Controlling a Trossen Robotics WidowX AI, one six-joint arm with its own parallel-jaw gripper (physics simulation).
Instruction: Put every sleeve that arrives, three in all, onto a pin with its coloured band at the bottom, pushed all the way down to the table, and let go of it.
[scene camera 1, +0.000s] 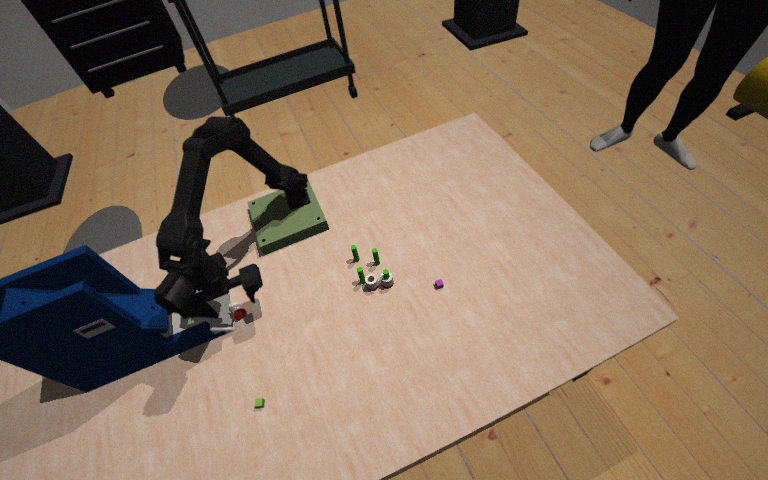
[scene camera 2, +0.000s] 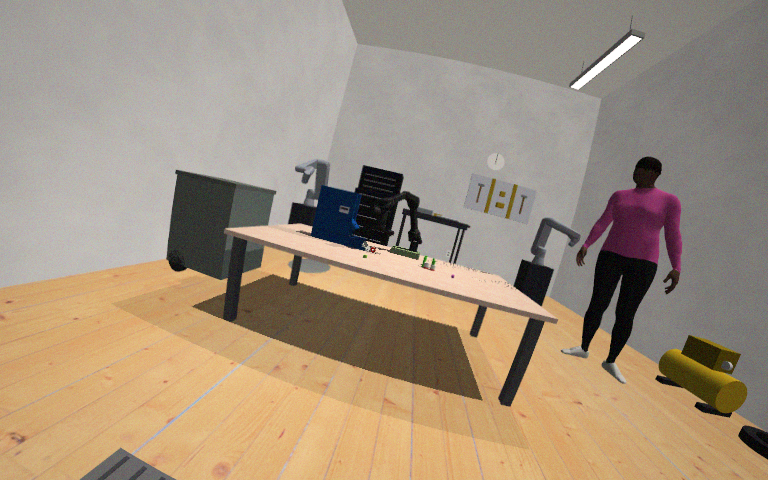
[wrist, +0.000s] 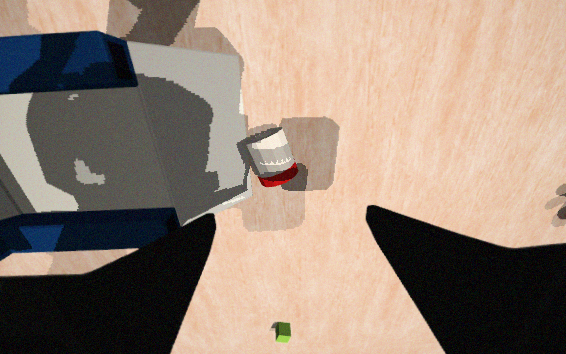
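Note:
A white sleeve (scene camera 1: 237, 310) (wrist: 272, 155) with a red band lies on its side at the lip of the chute, its band facing away from the chute's back corner. My gripper (wrist: 291, 216) is open and empty above the table, with the sleeve beyond the fingertips in the wrist view. Several green pins stand mid-table, among them a back-left pin (scene camera 1: 354, 253), a back-right pin (scene camera 1: 375, 256) and a front-left pin (scene camera 1: 360, 275), all bare. One upright sleeve (scene camera 1: 386, 281) is around a pin, red at its bottom. Another upright sleeve (scene camera 1: 370, 282) stands beside it, red low down; no pin top shows in its dark opening.
The blue chute (scene camera 1: 93, 339) (scene camera 2: 336, 216) with a pale grey outlet (wrist: 220, 100) is at the left. A lime cube (scene camera 1: 259, 403) (wrist: 283, 331) and a magenta cube (scene camera 1: 438, 283) (scene camera 2: 452, 276) lie on the table (scene camera 1: 509, 226). The arm stands on a green base plate (scene camera 1: 291, 232).

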